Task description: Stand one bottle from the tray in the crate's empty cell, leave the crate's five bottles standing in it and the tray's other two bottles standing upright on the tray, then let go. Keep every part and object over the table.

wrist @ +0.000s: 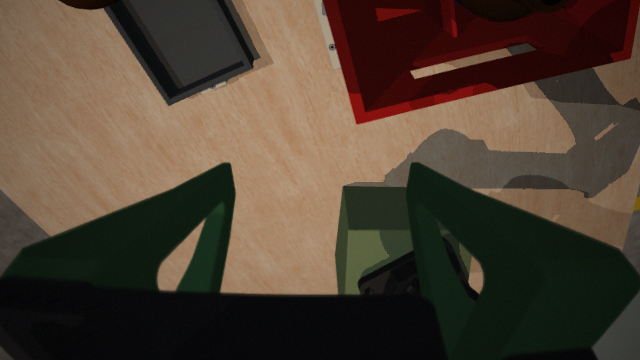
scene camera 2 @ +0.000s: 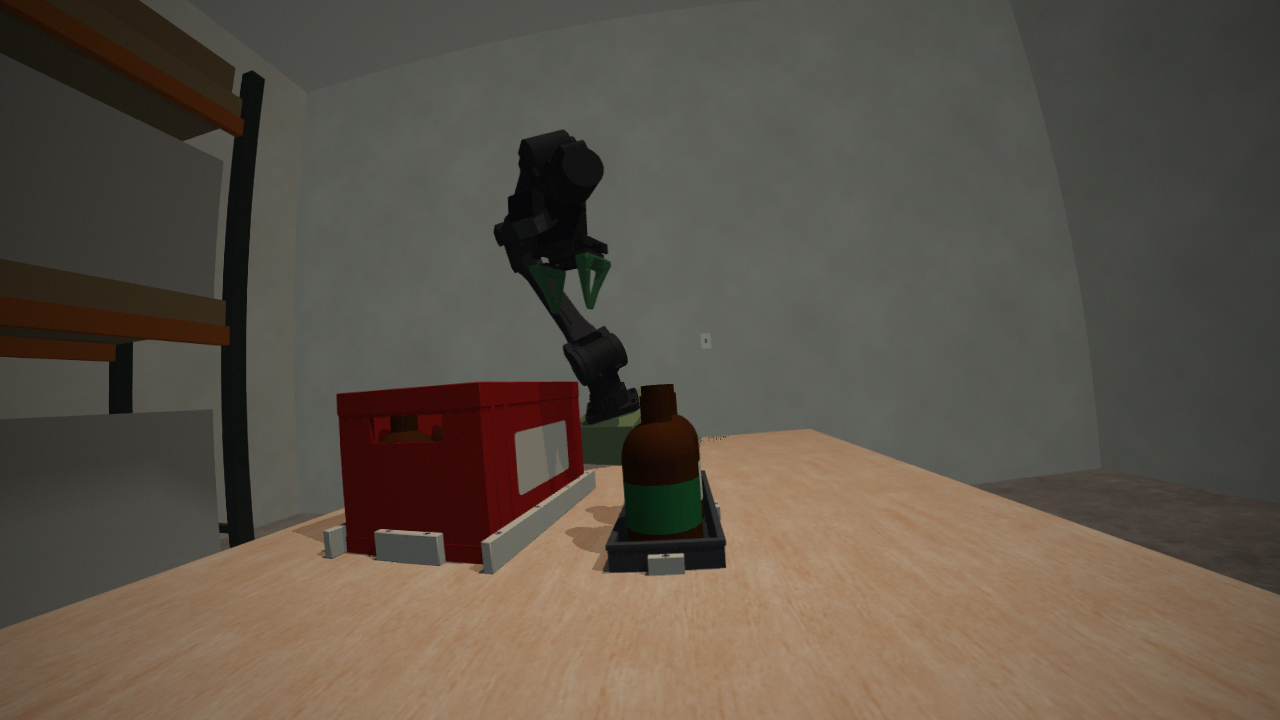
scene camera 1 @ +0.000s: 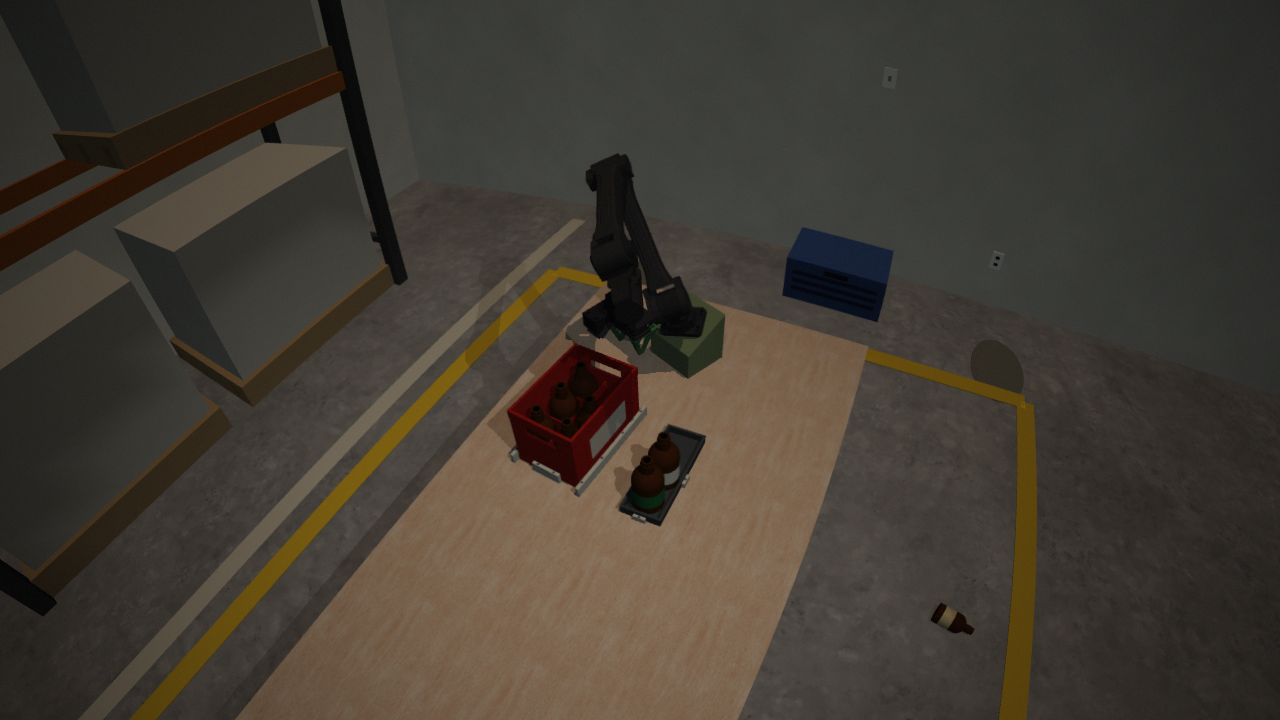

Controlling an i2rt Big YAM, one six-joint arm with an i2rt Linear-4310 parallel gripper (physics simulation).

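Where they show: gripper, fingertip midpoint: (wrist: pixel 320 177) (scene camera 2: pixel 572 311) (scene camera 1: pixel 631 346); arm's base at its link origin: (wrist: pixel 413 285) (scene camera 2: pixel 613 408) (scene camera 1: pixel 684 322).
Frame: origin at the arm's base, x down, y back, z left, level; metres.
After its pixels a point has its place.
The red crate (scene camera 1: pixel 549 454) {x 0.030, y -0.517, z -0.190 m} (scene camera 2: pixel 416 501) {x 0.055, y -0.515, z -0.198 m} (wrist: pixel 352 100) {x -0.061, y -0.288, z -0.055 m} holds several upright brown bottles (scene camera 1: pixel 562 401) {x -0.012, y -0.384, z -0.206 m}; its near left corner cell in the wrist view shows no bottle. The dark tray (scene camera 1: pixel 685 443) {x 0.109, y -0.333, z 0.088 m} (scene camera 2: pixel 626 557) {x 0.101, y -0.572, z 0.011 m} (wrist: pixel 185 45) {x 0.110, y -0.350, z 0.085 m} bears a green-labelled bottle (scene camera 1: pixel 647 483) {x 0.001, y -0.554, z 0.058 m} (scene camera 2: pixel 661 470) {x 0.030, y -0.563, z 0.048 m} and a white-labelled bottle (scene camera 1: pixel 664 454) {x -0.006, y -0.472, z 0.073 m}, both upright. The second is mostly hidden in scene camera 2. A cream-labelled bottle (scene camera 1: pixel 950 618) {x 0.795, y -0.335, z 1.067 m} lies on its side on the floor, right of the table. My gripper (scene camera 2: pixel 572 309) {x -0.165, y -0.318, z -0.046 m} (wrist: pixel 320 177) {x -0.165, y -0.318, z -0.046 m} is open and empty, high above the table near the arm's base, behind the crate.
The table (scene camera 1: pixel 644 608) {x 0.114, y -0.795, z 0.121 m} (scene camera 2: pixel 805 608) {x 0.115, y -0.661, z 0.130 m} bears the green base block (scene camera 1: pixel 702 344) {x 0.019, y -0.056, z 0.065 m} (wrist: pixel 360 250) {x 0.022, y -0.072, z 0.035 m} under the arm. Pale guide strips (scene camera 1: pixel 612 454) {x 0.105, y -0.418, z -0.074 m} (scene camera 2: pixel 538 523) {x 0.100, y -0.463, z -0.086 m} stand along the crate's foot. A blue chest (scene camera 1: pixel 836 268) and a pallet rack (scene camera 1: pixel 362 143) stand off the table.
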